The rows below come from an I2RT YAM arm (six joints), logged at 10 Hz.
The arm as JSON. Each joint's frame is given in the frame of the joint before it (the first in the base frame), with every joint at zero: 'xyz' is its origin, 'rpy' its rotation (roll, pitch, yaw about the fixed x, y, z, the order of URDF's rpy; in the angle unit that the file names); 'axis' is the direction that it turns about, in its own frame. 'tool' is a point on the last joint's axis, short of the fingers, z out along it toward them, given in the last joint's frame.
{
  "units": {
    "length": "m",
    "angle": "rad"
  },
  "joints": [
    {
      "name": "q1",
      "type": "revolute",
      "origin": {
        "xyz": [
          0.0,
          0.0,
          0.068
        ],
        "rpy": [
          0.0,
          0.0,
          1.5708
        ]
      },
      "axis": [
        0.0,
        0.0,
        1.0
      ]
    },
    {
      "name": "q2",
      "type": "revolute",
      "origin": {
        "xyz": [
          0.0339,
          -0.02,
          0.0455
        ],
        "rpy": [
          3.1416,
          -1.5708,
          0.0
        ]
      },
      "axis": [
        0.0,
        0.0,
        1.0
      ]
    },
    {
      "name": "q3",
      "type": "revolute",
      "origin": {
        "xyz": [
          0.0,
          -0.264,
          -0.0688
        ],
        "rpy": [
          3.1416,
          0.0,
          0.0
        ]
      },
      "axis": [
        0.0,
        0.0,
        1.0
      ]
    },
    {
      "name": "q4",
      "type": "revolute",
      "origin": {
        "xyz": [
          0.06,
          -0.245,
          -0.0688
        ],
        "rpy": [
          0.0,
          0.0,
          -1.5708
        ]
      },
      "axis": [
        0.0,
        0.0,
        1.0
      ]
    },
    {
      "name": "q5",
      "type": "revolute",
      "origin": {
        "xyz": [
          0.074,
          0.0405,
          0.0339
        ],
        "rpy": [
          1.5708,
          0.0,
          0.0
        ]
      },
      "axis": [
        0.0,
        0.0,
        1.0
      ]
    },
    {
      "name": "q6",
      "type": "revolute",
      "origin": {
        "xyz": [
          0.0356,
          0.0,
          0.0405
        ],
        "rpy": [
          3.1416,
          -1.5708,
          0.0
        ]
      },
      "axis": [
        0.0,
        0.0,
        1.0
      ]
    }
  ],
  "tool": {
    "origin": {
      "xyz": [
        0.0,
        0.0,
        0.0
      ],
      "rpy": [
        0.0,
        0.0,
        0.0
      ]
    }
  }
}
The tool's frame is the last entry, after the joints.
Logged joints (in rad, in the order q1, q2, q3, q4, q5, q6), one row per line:
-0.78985, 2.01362, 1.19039, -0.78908, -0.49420, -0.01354
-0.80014, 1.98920, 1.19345, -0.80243, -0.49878, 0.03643
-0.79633, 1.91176, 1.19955, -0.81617, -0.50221, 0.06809
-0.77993, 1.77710, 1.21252, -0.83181, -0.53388, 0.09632
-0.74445, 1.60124, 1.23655, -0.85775, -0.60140, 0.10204
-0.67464, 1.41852, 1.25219, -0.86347, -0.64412, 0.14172
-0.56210, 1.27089, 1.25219, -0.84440, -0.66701, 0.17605
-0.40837, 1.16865, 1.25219, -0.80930, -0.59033, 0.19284
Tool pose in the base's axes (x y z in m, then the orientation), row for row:
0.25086, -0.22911, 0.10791, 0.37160, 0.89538, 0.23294, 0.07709
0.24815, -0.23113, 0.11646, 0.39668, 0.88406, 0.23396, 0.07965
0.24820, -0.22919, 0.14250, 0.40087, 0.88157, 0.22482, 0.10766
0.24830, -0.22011, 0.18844, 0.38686, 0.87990, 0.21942, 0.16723
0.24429, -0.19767, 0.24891, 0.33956, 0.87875, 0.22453, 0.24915
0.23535, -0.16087, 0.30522, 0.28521, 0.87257, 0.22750, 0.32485
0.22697, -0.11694, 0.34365, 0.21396, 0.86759, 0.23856, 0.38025
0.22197, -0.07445, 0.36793, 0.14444, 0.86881, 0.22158, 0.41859
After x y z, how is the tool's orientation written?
As a quaternion, x y z w.
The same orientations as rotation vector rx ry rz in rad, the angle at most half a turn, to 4 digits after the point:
1.1134, 2.6827, 0.6979
1.1867, 2.6448, 0.6999
1.1797, 2.5944, 0.6616
1.1009, 2.5039, 0.6244
0.9249, 2.3936, 0.6116
0.7478, 2.2880, 0.5965
0.5463, 2.2152, 0.6091
0.3623, 2.1791, 0.5557

